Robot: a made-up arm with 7 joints.
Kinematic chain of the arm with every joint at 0, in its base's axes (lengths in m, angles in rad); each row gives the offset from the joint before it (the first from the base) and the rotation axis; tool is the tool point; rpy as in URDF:
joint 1: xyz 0 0 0.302 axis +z
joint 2: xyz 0 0 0 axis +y
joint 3: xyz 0 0 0.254 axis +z
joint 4: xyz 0.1 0 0 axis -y
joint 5: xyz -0.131 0 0.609 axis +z
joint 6: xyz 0 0 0 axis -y
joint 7: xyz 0.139 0 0 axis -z
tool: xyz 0 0 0 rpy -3.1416 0 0
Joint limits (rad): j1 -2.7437..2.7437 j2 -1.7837..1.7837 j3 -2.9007..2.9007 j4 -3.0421..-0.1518 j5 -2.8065..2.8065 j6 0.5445..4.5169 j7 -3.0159..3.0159
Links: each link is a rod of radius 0.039 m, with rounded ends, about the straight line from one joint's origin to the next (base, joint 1, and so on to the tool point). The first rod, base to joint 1, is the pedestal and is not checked.
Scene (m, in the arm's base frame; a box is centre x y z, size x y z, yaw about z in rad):
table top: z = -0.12
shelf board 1: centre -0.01 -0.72 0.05 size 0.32 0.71 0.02 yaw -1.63
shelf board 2: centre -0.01 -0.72 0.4 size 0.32 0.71 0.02 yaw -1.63
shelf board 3: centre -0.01 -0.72 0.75 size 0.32 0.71 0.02 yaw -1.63
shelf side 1: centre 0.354 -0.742 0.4 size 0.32 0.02 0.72 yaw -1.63
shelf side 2: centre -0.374 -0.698 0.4 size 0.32 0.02 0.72 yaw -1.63
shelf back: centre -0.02 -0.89 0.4 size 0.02 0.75 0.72 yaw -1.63
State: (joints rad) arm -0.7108 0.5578 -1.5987 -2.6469 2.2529 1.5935 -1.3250
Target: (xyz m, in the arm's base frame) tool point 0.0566 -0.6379 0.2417
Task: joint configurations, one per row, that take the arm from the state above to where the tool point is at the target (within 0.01 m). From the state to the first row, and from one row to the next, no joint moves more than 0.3 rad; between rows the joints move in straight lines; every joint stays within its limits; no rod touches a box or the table.
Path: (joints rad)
1: -0.7917 0.3809 -1.4671 -2.6169 2.3106 1.8881 -1.4415
2: -0.8725 0.2039 -1.3356 -2.5870 2.3683 2.1827 -1.5581
3: -0.9534 0.0270 -1.2040 -2.5570 2.4259 2.4773 -1.6746
4: -1.0342 -0.1500 -1.0724 -2.5271 2.4836 2.7719 -1.7912
5: -1.0218 -0.4135 -0.9960 -2.6558 2.5226 2.8182 -1.6746
6: -1.0093 -0.6771 -0.9195 -2.7846 2.5616 2.8646 -1.5581
7: -0.9968 -0.9407 -0.8431 -2.9133 2.6006 2.9110 -1.4415
8: -0.9843 -1.2042 -0.7667 -3.0421 2.6396 2.9574 -1.3250
9: -0.9455 -1.1131 -0.7962 -2.9807 2.5603 2.6723 -1.3250
10: -0.9067 -1.0220 -0.8257 -2.9193 2.4809 2.3872 -1.3250
11: -0.8680 -0.9309 -0.8552 -2.8579 2.4015 2.1021 -1.3250
12: -0.8292 -0.8398 -0.8847 -2.7965 2.3221 1.8170 -1.3250
13: -0.7904 -0.7487 -0.9142 -2.7352 2.2428 1.5320 -1.3250

